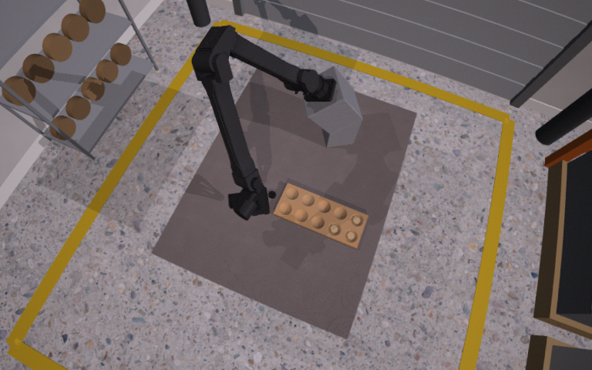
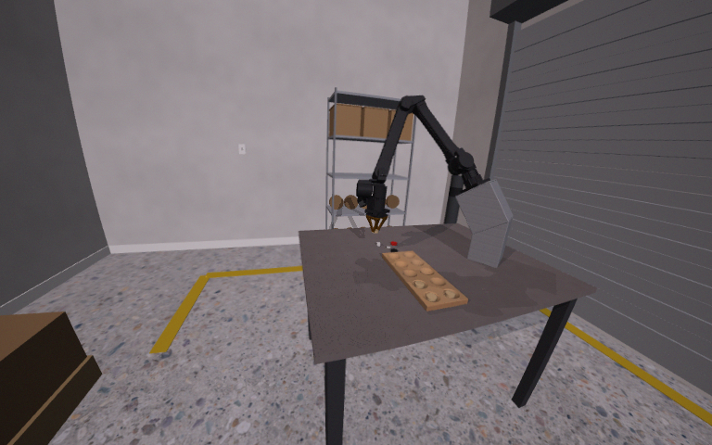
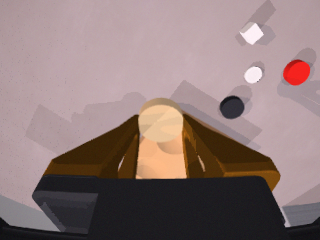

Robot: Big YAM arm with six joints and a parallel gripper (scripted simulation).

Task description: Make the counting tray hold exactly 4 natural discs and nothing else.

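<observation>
Now: hand 70 mm past the wooden counting tray, 240 mm to the right of it and 110 mm above it. Also, from my hand: white cube (70 mm behind, 80 mm to the right, 110 mm below); white disc (110 mm behind, 40 mm to the right, 120 mm below); black piece (110 mm behind, 10 mm to the left, 120 mm below).
</observation>
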